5 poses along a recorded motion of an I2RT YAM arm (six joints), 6.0 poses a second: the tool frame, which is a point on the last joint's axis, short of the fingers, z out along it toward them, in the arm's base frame.
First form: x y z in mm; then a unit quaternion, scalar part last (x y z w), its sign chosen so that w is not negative.
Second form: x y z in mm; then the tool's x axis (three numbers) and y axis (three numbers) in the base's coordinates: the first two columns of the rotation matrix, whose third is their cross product. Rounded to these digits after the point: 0 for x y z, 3 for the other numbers.
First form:
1: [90 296 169 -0.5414 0.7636 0.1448 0.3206]
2: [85 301 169 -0.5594 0.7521 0.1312 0.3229]
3: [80 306 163 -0.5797 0.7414 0.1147 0.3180]
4: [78 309 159 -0.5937 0.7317 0.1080 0.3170]
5: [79 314 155 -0.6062 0.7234 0.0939 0.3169]
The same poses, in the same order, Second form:
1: [90 296 169 -0.208 -0.734 -0.646 -0.920 0.372 -0.126]
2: [85 301 169 -0.166 -0.757 -0.632 -0.926 0.340 -0.164]
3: [80 306 163 -0.126 -0.787 -0.605 -0.933 0.302 -0.199]
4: [78 309 159 -0.094 -0.800 -0.592 -0.937 0.272 -0.218]
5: [79 314 155 -0.064 -0.818 -0.572 -0.937 0.247 -0.248]
